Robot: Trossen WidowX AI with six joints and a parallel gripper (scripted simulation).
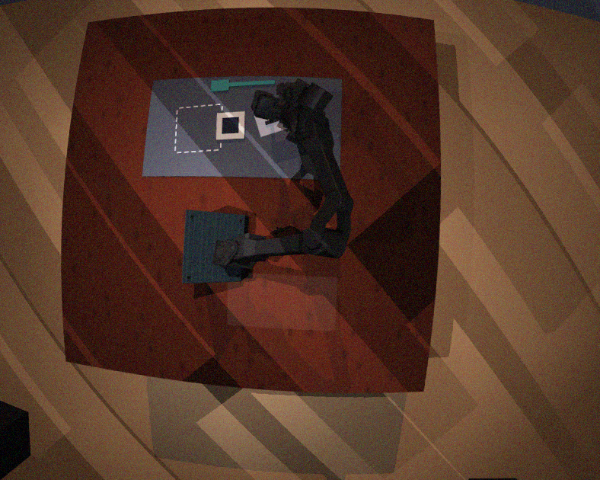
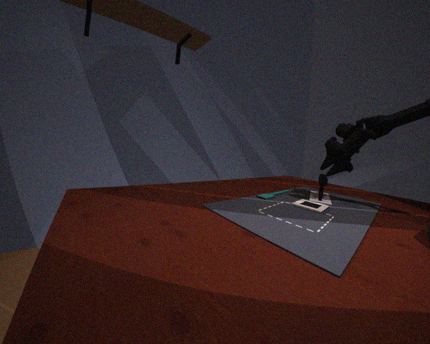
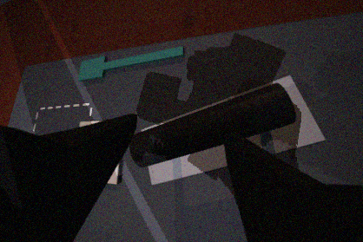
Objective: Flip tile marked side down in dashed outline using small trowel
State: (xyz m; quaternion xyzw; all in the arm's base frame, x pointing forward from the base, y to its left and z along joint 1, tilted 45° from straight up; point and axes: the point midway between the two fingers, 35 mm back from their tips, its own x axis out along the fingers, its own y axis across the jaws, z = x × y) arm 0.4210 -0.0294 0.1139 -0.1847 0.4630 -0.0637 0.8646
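Now: gripper tip 1 cm past the trowel, 1 cm to the right of it and 6 cm above it. From my gripper tip the other things lie so: teal flat tool: 9 cm ahead, 18 cm to the left, 10 cm below; white tile: 5 cm behind, 17 cm to the left, 9 cm below; grey mat: 4 cm behind, 14 cm to the left, 12 cm below.
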